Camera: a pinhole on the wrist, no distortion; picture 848 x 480 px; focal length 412.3 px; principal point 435.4 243.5 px. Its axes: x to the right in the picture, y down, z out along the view. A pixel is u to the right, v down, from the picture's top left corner.
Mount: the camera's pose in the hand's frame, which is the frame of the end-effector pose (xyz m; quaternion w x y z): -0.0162 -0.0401 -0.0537 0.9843 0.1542 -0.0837 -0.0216
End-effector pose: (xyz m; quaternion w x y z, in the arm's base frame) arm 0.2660 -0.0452 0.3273 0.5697 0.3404 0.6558 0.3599
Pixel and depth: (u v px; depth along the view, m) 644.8 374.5 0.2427
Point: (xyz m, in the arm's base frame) 0.4721 0.0043 0.2335
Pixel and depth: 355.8 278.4 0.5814
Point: 0.7725 -0.2787 0.2581
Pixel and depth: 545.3 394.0 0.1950
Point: 0.4226 -0.0469 0.2817
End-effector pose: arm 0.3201 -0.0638 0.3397 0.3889 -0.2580 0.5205 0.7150
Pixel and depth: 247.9 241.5 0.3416
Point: 0.5675 0.1200 0.5220
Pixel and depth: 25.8 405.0 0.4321
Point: 0.6031 0.1037 0.8550
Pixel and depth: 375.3 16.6 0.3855
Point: 0.6999 0.1718 0.3327
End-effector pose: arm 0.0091 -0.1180 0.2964 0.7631 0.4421 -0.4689 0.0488
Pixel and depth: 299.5 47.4 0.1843
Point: -0.0217 -0.2460 0.1178
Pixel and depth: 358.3 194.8 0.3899
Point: -0.1742 -0.3899 0.1037
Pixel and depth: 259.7 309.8 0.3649
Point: -0.2683 -0.2930 0.1167
